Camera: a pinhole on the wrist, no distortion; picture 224 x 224 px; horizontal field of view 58.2 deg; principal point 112.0 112.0 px. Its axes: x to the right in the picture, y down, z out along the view. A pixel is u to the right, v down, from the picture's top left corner.
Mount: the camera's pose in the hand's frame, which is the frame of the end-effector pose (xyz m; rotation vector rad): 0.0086 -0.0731 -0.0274 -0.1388 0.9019 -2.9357
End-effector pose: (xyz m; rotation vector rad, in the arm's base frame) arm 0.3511 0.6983 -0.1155 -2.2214 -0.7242 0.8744
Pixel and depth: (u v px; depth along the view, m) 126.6 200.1 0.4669
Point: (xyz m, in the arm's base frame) 0.0632 1.1329 0.0943
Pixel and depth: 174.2 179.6 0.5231
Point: -0.0705 1.0878 0.1143
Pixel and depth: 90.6 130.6 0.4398
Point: 0.1004 1.1018 -0.0838
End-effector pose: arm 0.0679 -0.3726 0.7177 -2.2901 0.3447 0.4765
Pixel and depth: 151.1 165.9 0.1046
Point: 0.1180 -0.2345 0.7872
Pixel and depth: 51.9 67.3 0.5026
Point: 0.2454 0.0944 0.5000
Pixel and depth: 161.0 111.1 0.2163
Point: 0.0890 -0.1239 0.7514
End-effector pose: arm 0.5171 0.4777 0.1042 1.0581 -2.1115 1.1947
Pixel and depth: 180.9 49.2 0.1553
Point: 0.6303 0.3359 0.0782
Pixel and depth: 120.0 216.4 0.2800
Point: 0.7781 0.2483 0.2373
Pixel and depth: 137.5 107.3 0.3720
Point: 0.7309 0.1407 0.0971
